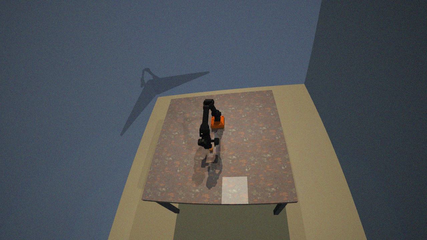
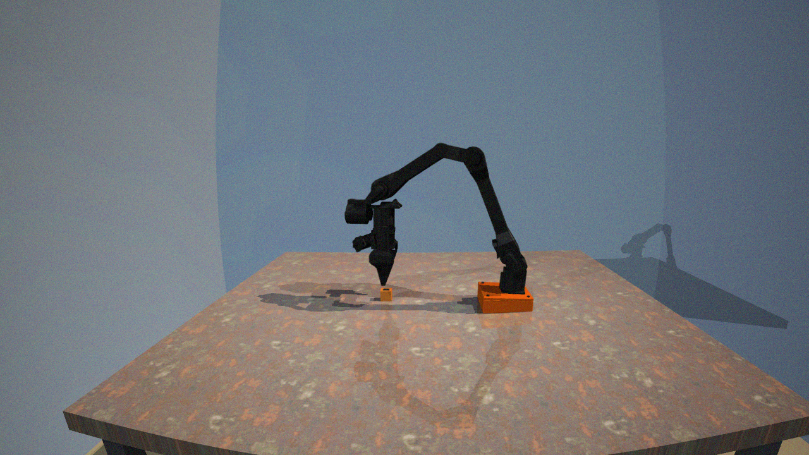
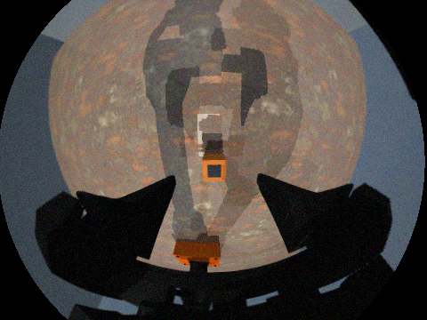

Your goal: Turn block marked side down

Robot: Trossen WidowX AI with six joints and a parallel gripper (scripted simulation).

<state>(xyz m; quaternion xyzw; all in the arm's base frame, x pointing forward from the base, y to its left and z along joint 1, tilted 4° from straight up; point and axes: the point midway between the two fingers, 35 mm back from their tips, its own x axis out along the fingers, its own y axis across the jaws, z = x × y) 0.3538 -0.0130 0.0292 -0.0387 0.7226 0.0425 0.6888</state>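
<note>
The block lies 30 mm below my gripper tip.
</note>
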